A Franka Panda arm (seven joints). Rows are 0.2 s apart.
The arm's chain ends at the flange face. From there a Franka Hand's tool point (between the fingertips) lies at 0.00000 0.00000 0.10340 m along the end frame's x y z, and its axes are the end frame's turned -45 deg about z.
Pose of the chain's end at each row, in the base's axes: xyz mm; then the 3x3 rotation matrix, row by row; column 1 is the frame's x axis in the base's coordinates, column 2 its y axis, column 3 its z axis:
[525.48, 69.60, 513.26], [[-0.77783, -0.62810, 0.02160], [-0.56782, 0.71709, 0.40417], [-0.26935, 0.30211, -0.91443]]
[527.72, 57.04, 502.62], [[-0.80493, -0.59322, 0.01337], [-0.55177, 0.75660, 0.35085], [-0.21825, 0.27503, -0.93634]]
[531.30, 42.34, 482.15], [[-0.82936, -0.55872, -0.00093], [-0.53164, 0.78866, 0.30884], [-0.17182, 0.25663, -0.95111]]
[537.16, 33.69, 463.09], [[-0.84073, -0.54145, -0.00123], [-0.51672, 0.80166, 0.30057], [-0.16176, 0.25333, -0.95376]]
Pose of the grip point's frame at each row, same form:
[527.71, 111.39, 418.71], [[-0.10588, -0.99414, 0.02160], [-0.90857, 0.10555, 0.40417], [-0.40408, 0.02316, -0.91443]]
[529.10, 93.32, 405.80], [[-0.14970, -0.98864, 0.01337], [-0.92516, 0.14484, 0.35085], [-0.34880, 0.04015, -0.93634]]
[531.20, 74.27, 383.81], [[-0.19137, -0.98152, -0.00093], [-0.93359, 0.18174, 0.30884], [-0.30296, 0.05997, -0.95111]]
[537.03, 64.77, 364.47], [[-0.21162, -0.97735, -0.00123], [-0.93224, 0.20148, 0.30057], [-0.29351, 0.06475, -0.95376]]

